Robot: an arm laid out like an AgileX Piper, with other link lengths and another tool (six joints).
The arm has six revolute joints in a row. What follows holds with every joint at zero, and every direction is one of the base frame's. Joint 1 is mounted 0.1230 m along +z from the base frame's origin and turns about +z. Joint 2 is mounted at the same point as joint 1 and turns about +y. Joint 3 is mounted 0.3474 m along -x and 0.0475 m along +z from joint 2 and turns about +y. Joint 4 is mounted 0.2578 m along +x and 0.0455 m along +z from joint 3 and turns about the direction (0.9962, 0, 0.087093). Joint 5 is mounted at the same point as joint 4 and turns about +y. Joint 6 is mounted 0.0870 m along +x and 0.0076 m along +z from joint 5 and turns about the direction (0.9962, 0, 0.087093). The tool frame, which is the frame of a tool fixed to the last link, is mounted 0.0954 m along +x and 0.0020 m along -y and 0.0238 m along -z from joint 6; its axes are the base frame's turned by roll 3.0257, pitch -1.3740 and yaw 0.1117 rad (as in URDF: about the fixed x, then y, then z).
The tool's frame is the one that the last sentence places.
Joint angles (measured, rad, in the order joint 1, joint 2, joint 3, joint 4, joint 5, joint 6), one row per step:
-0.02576, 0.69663, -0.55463, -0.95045, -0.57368, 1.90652
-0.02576, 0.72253, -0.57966, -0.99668, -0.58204, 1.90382
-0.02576, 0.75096, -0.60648, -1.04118, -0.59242, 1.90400
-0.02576, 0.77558, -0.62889, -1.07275, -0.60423, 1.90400
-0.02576, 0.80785, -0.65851, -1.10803, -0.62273, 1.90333
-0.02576, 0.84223, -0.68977, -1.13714, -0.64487, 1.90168
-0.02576, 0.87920, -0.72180, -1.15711, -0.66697, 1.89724
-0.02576, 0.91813, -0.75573, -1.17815, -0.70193, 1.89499
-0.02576, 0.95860, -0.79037, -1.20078, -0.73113, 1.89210
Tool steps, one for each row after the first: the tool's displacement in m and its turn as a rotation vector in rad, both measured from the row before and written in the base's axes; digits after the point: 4 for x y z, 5 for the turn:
0.0058, 0.0024, 0.0015, -0.04820, -0.00381, 0.00875
0.0064, 0.0024, 0.0018, -0.04386, -0.00262, 0.01138
0.0054, 0.0022, 0.0019, -0.03100, -0.00280, 0.01211
0.0070, 0.0030, 0.0031, -0.03492, -0.00534, 0.01838
0.0074, 0.0032, 0.0038, -0.02931, -0.00660, 0.02143
0.0085, 0.0029, 0.0040, -0.02231, -0.00604, 0.02058
0.0077, 0.0045, 0.0045, -0.02068, -0.00950, 0.03317
0.0089, 0.0037, 0.0032, -0.02284, -0.00621, 0.02825

